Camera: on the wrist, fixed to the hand. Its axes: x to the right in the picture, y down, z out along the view.
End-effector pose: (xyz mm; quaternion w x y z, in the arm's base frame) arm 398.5 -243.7 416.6 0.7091 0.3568 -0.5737 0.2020
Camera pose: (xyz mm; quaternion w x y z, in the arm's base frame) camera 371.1 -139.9 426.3 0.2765 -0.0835 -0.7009 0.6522
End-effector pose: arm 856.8 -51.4 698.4 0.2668 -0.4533 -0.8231 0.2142
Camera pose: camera 955.1 -9.1 685.9 0.0034 0.8583 0.2645 -0.4397
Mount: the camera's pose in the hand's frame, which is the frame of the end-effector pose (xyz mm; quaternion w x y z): -10.6 90.6 -57.4 0.7001 0.0747 -0.0888 0.7046
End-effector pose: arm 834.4 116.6 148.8 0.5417 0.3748 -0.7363 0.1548
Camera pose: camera 809.7 217.9 176.2 0.1768 -0.2022 -0.8161 0.5118
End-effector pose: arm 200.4 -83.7 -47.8 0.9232 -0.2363 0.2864 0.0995
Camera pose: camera 135.2 -33.8 -117.6 0.6193 0.1142 0.2924 0.7197
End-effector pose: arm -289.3 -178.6 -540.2 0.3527 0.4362 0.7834 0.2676
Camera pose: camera -285.7 -151.1 -436.1 0.0954 0.9074 0.2298 0.3386
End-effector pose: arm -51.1 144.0 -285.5 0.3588 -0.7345 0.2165 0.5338
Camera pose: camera -82.1 41.0 -292.4 0.0508 0.2875 -0.6771 -0.6755
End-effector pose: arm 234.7 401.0 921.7 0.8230 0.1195 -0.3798 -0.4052
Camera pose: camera 324.3 460.9 922.6 0.8190 -0.1584 -0.4534 0.3139
